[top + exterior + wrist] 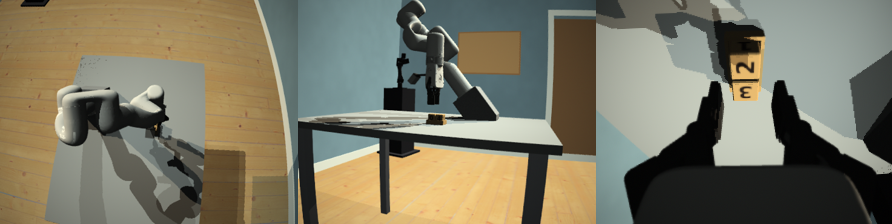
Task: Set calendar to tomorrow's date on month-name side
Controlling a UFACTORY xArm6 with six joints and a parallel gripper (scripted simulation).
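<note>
Right now my hand is 7 cm above the wooden number cube. Round my hand: wooden calendar tray 2 cm to the left, 9 cm below.
</note>
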